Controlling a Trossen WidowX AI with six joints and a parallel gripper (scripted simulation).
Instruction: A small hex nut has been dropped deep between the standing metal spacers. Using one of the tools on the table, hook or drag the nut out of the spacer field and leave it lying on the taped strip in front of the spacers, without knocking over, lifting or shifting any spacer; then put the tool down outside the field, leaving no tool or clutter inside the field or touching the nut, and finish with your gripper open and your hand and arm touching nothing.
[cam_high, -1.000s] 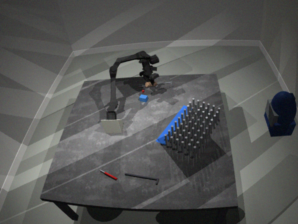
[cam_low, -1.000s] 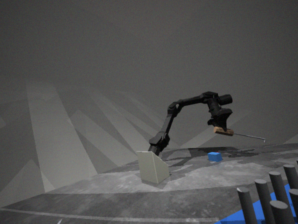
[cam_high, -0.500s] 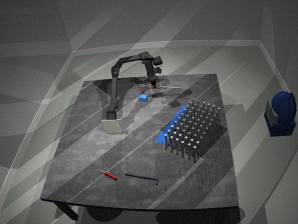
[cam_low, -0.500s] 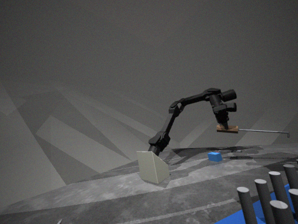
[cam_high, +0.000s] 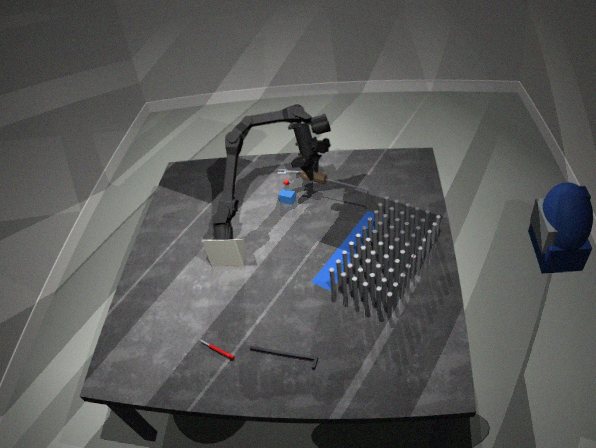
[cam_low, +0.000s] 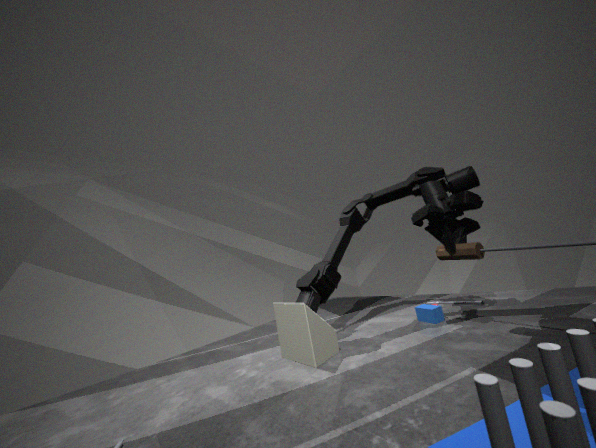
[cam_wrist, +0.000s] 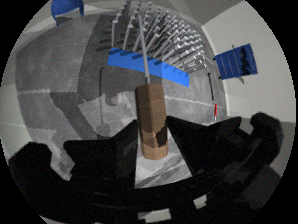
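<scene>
Now: gripper tip 190 mm above the blue taped strip, 180 mm to the left of it and 140 mm short of it. From my gripper tip the other things lie so: silver wrench (260 mm to the left, 180 mm below, 130 mm behind); small red piece (190 mm to the left, 180 mm below, 170 mm behind); blue cube (170 mm below, 140 mm behind, 80 mm to the left).
</scene>
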